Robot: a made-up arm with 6 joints.
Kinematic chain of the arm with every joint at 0, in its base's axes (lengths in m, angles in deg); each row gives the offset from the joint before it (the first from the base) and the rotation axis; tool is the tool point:
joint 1: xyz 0 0 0.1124 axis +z
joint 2: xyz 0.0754 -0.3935 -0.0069 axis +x
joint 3: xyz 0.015 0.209 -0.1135 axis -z
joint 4: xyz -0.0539 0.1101 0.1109 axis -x
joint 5: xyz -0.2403 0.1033 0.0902 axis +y
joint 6: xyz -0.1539 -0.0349 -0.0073 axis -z
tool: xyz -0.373 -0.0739 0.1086
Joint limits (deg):
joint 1: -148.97..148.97
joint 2: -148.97..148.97
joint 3: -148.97..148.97
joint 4: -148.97..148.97
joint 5: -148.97..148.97
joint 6: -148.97..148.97
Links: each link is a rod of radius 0.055 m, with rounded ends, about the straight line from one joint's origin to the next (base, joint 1, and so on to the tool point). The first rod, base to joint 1, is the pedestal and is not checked.
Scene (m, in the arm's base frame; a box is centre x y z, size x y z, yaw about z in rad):
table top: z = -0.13
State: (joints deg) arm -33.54 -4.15 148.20 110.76 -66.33 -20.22
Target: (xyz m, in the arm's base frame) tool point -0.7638 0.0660 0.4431
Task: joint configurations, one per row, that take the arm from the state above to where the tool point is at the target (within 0.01 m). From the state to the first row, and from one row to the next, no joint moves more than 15 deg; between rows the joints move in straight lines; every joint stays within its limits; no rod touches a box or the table.
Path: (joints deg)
1: -47.72 8.89 148.33 116.77 -74.48 -22.25
2: -61.91 21.93 148.46 122.79 -82.63 -24.27
3: -76.09 34.97 148.58 128.80 -90.78 -26.30
4: -90.28 48.01 148.71 134.82 -98.94 -28.32
5: -104.46 61.05 148.84 140.83 -107.09 -30.35
6: -118.65 74.09 148.97 146.85 -115.24 -32.37

